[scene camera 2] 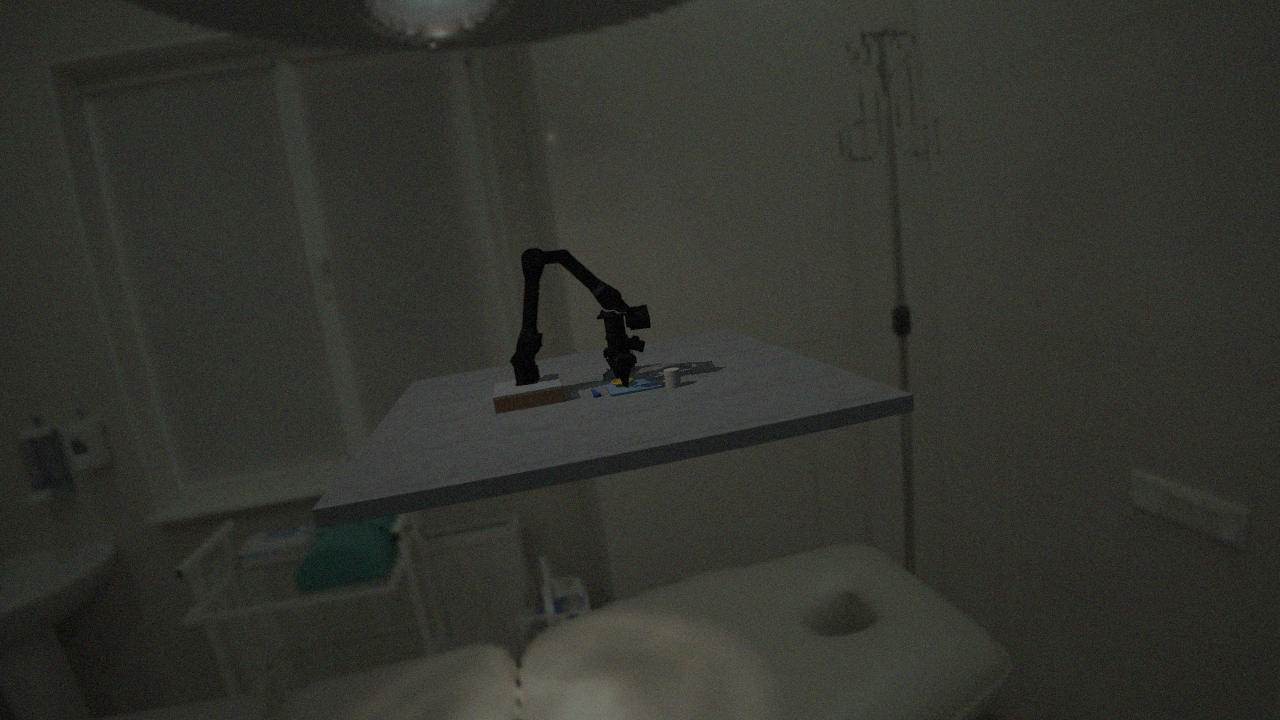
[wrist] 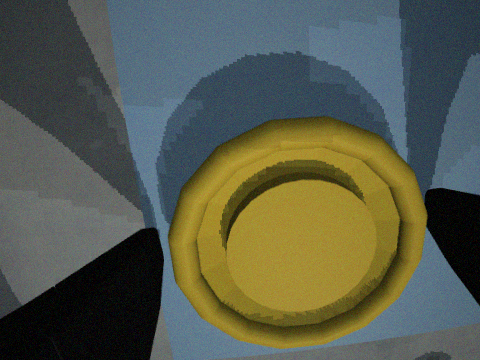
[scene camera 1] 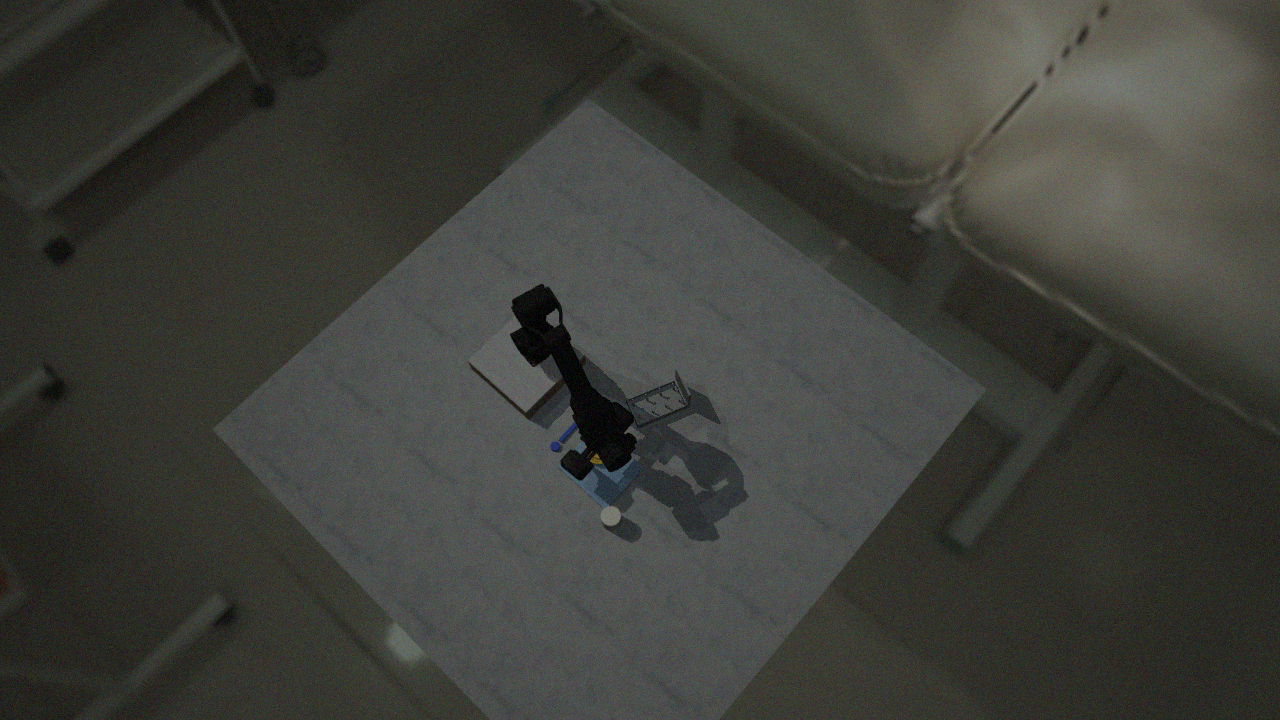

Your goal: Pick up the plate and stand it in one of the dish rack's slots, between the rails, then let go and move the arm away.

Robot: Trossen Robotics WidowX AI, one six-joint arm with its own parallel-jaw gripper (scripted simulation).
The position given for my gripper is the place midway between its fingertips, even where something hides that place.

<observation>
My gripper [scene camera 1: 599, 452] is open, holding nothing. I also see a yellow plate [wrist: 300, 231] and a light blue mat [scene camera 1: 604, 487].
My gripper shows as well in scene camera 2 [scene camera 2: 623, 384] and in the wrist view [wrist: 295, 224]. The light blue mat also shows in the wrist view [wrist: 190, 83].
</observation>
